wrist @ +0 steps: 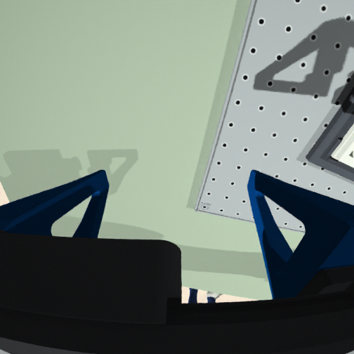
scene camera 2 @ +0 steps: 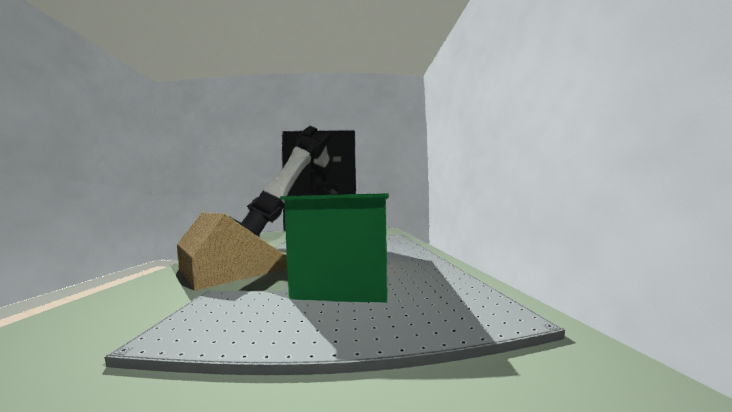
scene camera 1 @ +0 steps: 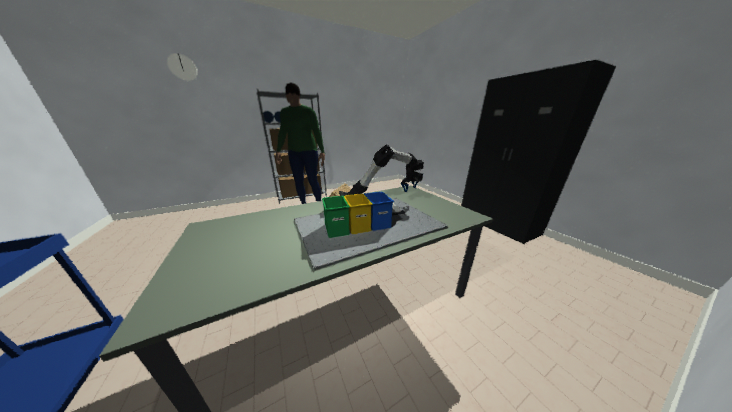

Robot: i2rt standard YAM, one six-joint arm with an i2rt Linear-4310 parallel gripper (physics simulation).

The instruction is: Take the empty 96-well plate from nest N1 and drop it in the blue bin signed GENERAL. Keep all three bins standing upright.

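My gripper is open and empty, its two blue fingers wide apart above the green table top and the corner of the perforated board. At the right edge of the wrist view a dark nest frame shows in part, with a corner of a white plate inside it; no nest label is readable. In scene camera 1 the blue bin, the yellow bin and the green bin stand upright side by side. The green bin hides the other two in scene camera 2.
The grey perforated board lies on the green table. A brown, wood-like block lies beside the arm's base. A person stands behind the table near a shelf rack. A black cabinet stands at the right.
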